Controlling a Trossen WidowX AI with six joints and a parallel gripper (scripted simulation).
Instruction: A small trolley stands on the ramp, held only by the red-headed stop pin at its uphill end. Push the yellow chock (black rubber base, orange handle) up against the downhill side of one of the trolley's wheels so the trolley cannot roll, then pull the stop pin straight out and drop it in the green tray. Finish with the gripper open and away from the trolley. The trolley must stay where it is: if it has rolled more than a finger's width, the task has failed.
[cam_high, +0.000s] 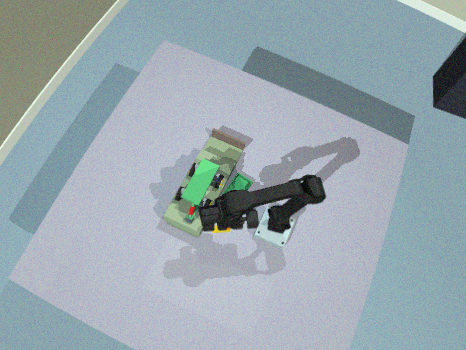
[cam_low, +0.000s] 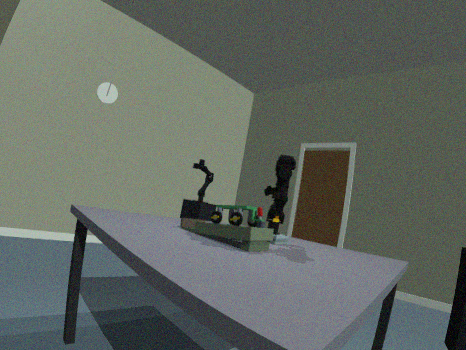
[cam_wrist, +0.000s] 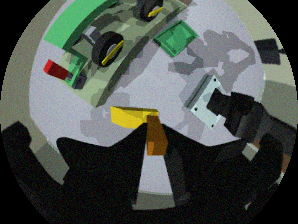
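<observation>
My gripper tip is now 21 cm to the left of the green tray, 15 cm above it and 1 cm short of it. Round my gripper tip: trolley 14 cm ahead, 13 cm to the right, 3 cm below; red-headed stop pin 14 cm ahead, 1 cm to the right, 1 cm below; yellow chock 2 cm ahead, 1 cm to the left, 1 cm below.
</observation>
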